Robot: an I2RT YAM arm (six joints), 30 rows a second.
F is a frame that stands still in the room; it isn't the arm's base.
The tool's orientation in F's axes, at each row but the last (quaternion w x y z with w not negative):
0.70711 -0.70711 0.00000 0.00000
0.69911 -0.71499 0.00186 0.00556
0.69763 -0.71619 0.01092 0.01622
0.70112 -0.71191 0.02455 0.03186
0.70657 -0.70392 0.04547 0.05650
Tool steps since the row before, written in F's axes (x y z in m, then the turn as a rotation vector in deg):
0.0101 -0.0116 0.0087 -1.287 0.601 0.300
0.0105 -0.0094 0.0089 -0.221 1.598 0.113
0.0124 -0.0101 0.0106 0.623 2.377 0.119
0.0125 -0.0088 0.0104 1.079 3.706 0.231
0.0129 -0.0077 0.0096 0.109 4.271 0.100
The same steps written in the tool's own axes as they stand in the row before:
0.0101 -0.0087 -0.0116 -1.287 -0.300 0.601
0.0104 -0.0088 -0.0097 -0.214 -0.147 1.596
0.0119 -0.0108 -0.0105 0.635 -0.205 2.368
0.0115 -0.0112 -0.0091 1.093 -0.374 3.690
0.0113 -0.0114 -0.0078 0.161 -0.103 4.269

